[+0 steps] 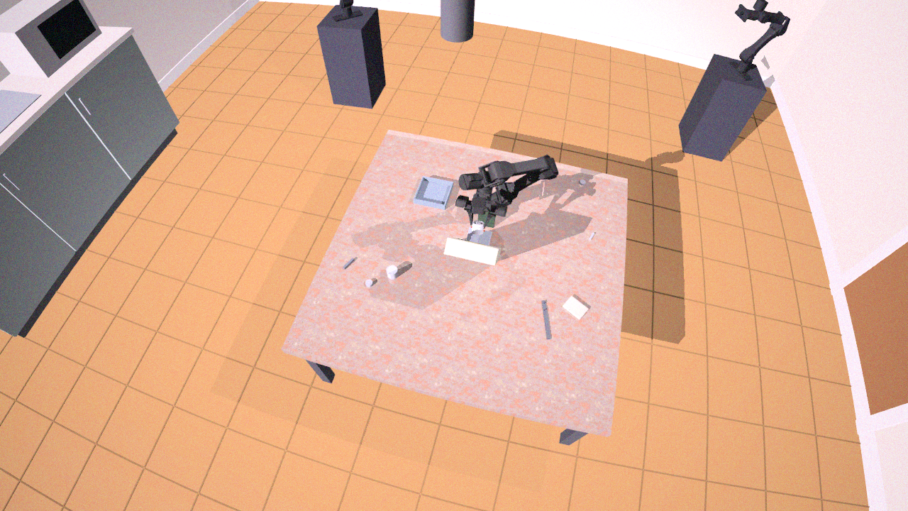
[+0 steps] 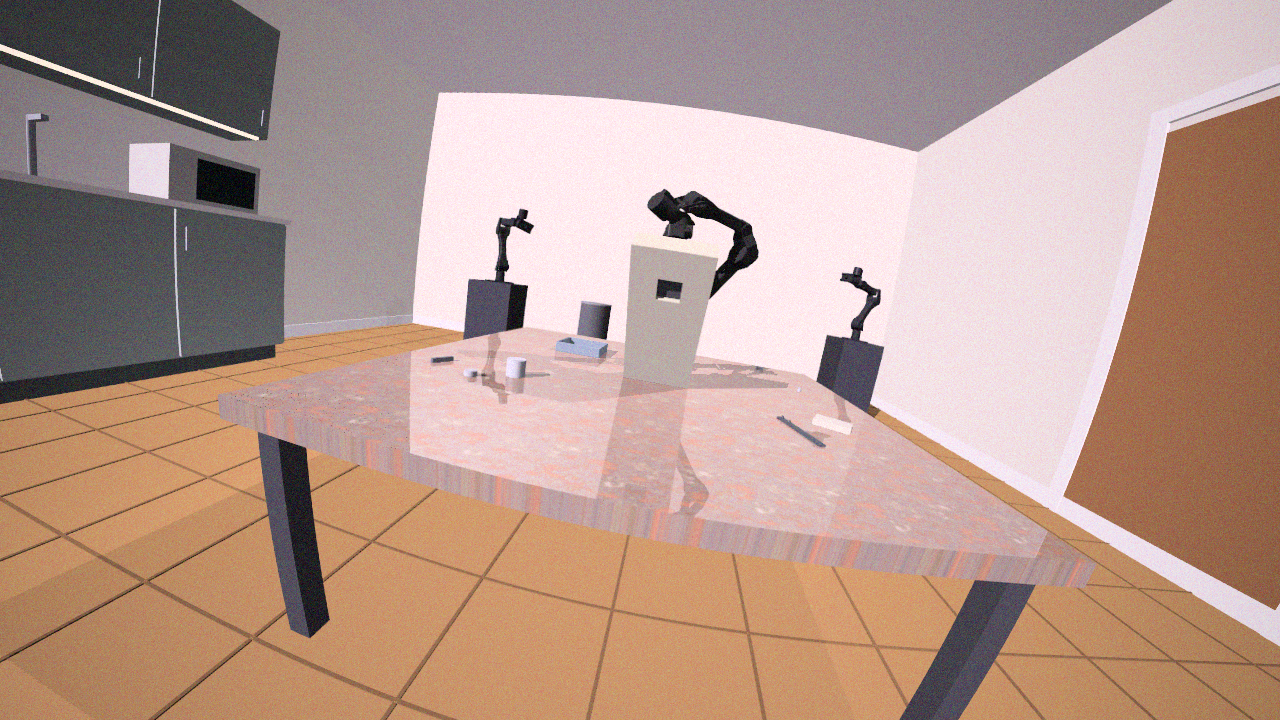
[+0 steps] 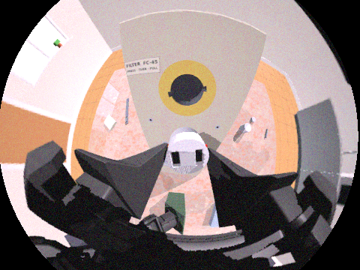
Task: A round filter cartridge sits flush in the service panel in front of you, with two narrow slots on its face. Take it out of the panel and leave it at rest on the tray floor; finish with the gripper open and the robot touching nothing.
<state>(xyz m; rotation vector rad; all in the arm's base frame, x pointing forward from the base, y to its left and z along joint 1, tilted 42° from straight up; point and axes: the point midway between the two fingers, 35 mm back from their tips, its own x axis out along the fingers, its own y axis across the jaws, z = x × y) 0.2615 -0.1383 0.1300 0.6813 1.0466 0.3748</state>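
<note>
My gripper tip is now 34 cm past the grey-blue tray, 26 cm to the left of it and 27 cm above it. From my gripper tip the other things lie so: beige block (10 cm ahead, 45 cm to the left, 27 cm below); then white round filter cartridge (right at my gripper tip).
</note>
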